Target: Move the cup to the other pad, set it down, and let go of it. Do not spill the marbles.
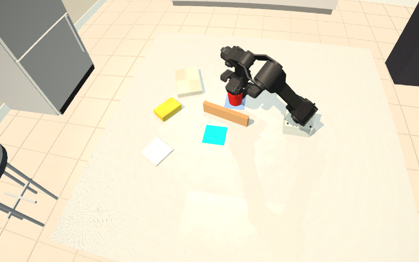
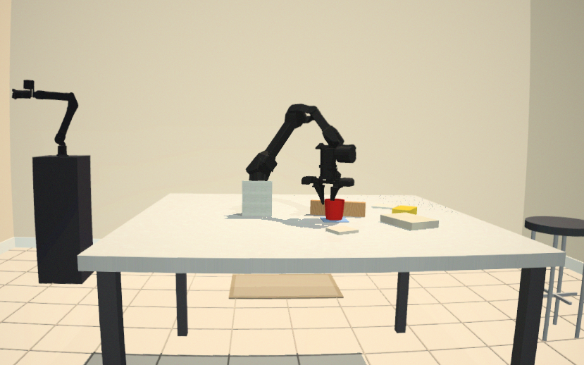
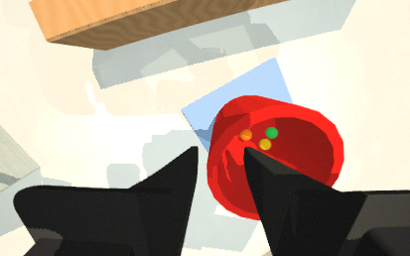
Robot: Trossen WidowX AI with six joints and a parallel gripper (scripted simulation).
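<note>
Right now the red cup is 2 cm to the right of my gripper tip, 2 cm ahead of it and 1 cm below it. The rest, counted from my gripper tip: yellow block (33 cm ahead, 7 cm to the left, 4 cm below); then cyan pad (18 cm to the left, 9 cm ahead, 6 cm below); then wooden bar (8 cm to the left, 6 cm ahead, 4 cm below).
</note>
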